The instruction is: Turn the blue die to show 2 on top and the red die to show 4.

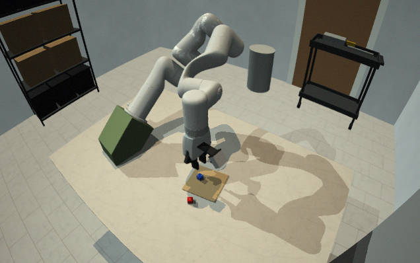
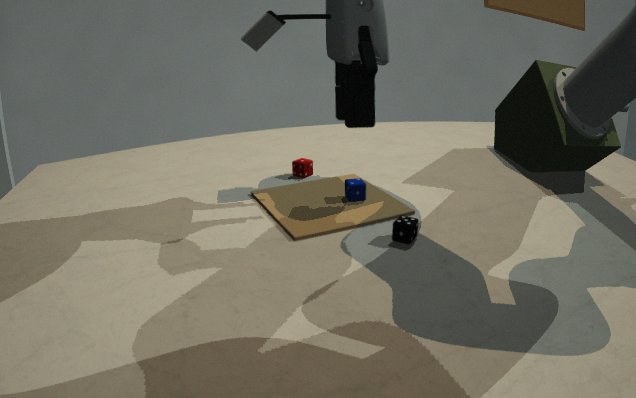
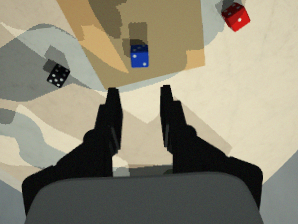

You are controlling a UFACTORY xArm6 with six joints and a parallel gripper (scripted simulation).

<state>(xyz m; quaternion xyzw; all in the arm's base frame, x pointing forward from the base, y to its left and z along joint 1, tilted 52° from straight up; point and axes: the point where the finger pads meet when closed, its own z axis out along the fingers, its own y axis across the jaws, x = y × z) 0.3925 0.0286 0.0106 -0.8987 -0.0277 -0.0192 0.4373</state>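
My hand is 100 mm to the left of the red die, 100 mm above it and 50 mm short of it. The rest, counted from my hand: blue die (100 mm below); tan mat (110 mm below, 30 mm ahead); black die (110 mm to the left, 100 mm below, 30 mm behind).
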